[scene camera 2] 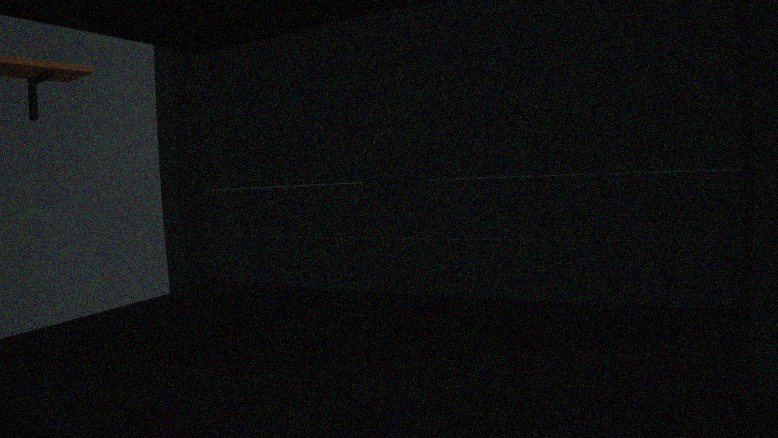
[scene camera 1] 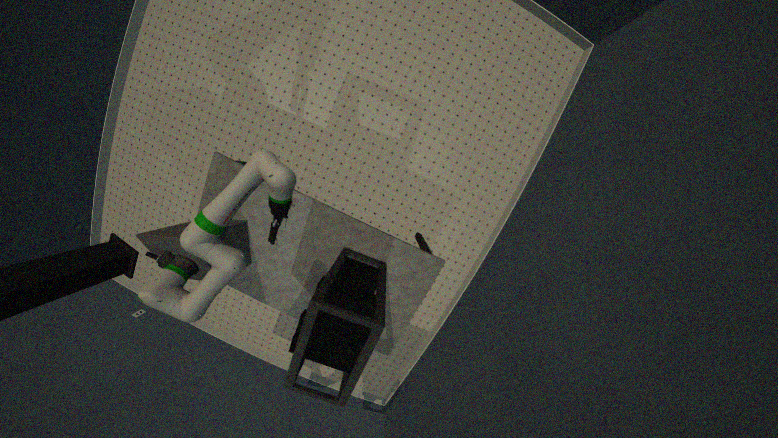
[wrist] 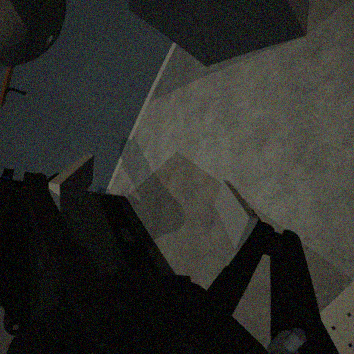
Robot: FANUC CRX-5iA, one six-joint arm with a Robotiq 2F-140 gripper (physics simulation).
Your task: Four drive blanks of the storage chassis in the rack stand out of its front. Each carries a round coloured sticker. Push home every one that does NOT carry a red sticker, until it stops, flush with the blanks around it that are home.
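Seen in the pictures: gripper, fingertip midpoint: [scene camera 1: 278, 236] [wrist: 157, 180]; arm's base, link origin: [scene camera 1: 185, 263].
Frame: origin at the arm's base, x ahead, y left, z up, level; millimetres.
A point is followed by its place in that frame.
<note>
The dark rack [scene camera 1: 348, 315] @[x 828, y 480, z 255 mm] stands at the lower middle of the scene camera 1 view, with a black interior. The storage chassis, its drive blanks and their stickers cannot be made out in it. My gripper [scene camera 1: 272, 239] @[x 368, y 421, z -64 mm] [wrist: 157, 180] @[x 368, y 421, z -64 mm] is open, with nothing between its fingers. In the scene camera 1 view it hangs at the end of the white arm, up and to the left of the rack and apart from it. In the wrist view its two finger pads stand wide apart over a grey surface. The rack cannot be identified surely in the wrist view. Scene camera 2 does not show the rack or gripper.
A black beam [scene camera 1: 59, 277] reaches in from the left near the arm. A pale dotted surface [scene camera 1: 462, 108] borders the grey table surface [scene camera 1: 348, 231] @[x 649, y 554, z -351 mm]. A small black piece [scene camera 1: 423, 243] is at its far edge. A wooden shelf [scene camera 2: 43, 68] hangs on a wall. A dark block [wrist: 225, 30] @[x 118, y 95, z -256 mm] is at the wrist view's top.
</note>
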